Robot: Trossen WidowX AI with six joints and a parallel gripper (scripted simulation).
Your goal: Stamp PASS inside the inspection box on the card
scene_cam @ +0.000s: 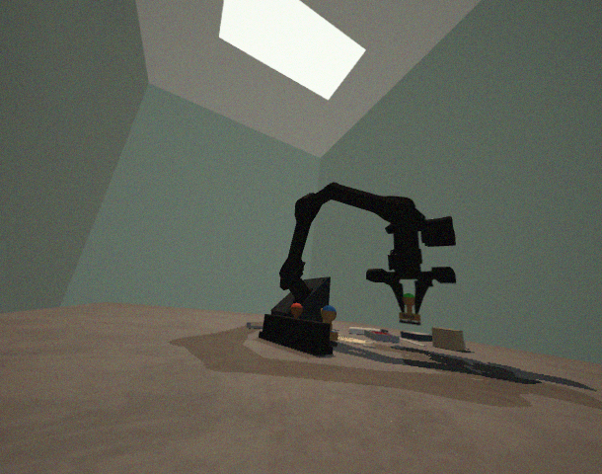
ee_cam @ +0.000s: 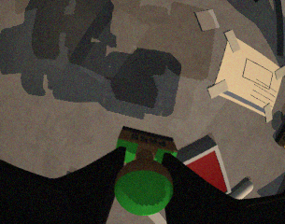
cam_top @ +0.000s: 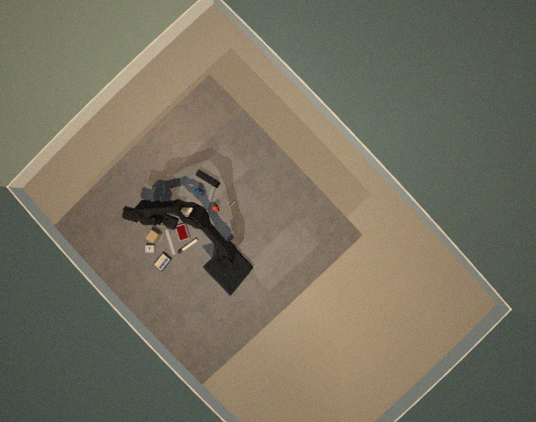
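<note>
Now: gripper tip 10 cm past the red ink pad, 3 cm to the right of it and 7 cm above it. Round my gripper tip: tan box (1 cm ahead, 15 cm to the left, 5 cm below); then green-knobbed stamp (right at my gripper tip); then cream card (9 cm behind, 11 cm to the right, 7 cm below).
</note>
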